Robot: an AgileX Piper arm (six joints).
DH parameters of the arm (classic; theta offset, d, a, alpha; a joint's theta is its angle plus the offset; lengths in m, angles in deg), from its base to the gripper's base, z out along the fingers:
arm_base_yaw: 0 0.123 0 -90
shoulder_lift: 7.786 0 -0.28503 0
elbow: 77.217 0 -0.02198 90
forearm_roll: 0 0.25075 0 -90
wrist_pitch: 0 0 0 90
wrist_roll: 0 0.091 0 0
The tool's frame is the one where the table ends.
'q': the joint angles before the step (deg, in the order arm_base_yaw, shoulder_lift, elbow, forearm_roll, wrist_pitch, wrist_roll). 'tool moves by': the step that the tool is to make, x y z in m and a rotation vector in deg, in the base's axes. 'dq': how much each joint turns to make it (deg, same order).
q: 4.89 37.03 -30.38 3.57 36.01 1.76
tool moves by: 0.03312 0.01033 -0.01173 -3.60 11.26 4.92
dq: 2.79 12.32 -3.94 -0.36 3.31 -2.77
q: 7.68 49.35 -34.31 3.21 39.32 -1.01
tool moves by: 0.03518 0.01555 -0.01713 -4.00 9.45 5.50
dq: 3.57 12.65 -4.37 -1.35 1.76 -1.89
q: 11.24 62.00 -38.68 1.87 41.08 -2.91
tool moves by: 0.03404 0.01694 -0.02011 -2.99 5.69 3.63
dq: 2.95 11.39 -4.32 -1.76 -0.86 -0.05
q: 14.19 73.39 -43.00 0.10 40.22 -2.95
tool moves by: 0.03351 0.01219 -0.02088 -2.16 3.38 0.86
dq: 1.21 10.17 -4.76 -2.03 -1.58 1.44
